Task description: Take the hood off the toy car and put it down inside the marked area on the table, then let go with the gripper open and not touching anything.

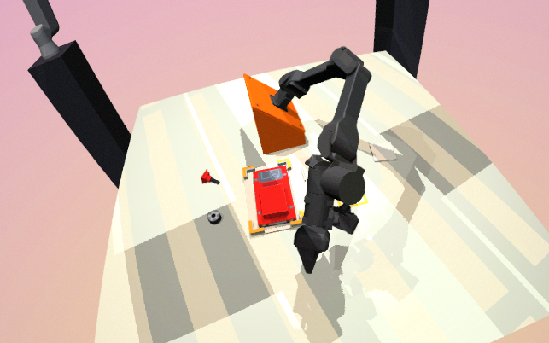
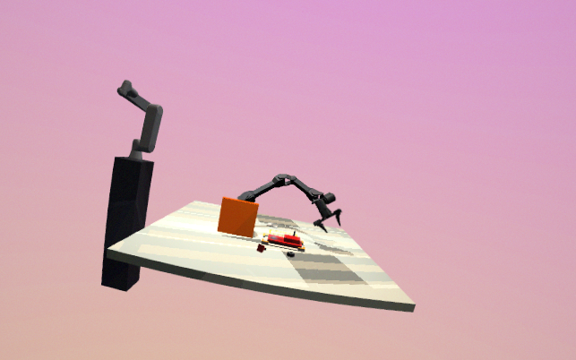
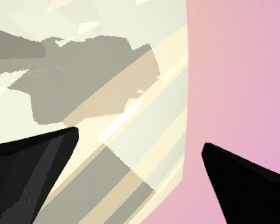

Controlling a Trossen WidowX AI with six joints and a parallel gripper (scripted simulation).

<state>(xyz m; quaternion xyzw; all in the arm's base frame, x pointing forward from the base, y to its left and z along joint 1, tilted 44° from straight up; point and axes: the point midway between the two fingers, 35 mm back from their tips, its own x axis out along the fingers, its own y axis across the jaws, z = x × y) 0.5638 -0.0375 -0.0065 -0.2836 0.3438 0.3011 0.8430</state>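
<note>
My gripper tip is now 250 mm past the red hood, 90 mm above it and 50 mm to the left of it. Round my gripper tip: pale square tile (360 mm behind, 340 mm to the left, 120 mm below).
</note>
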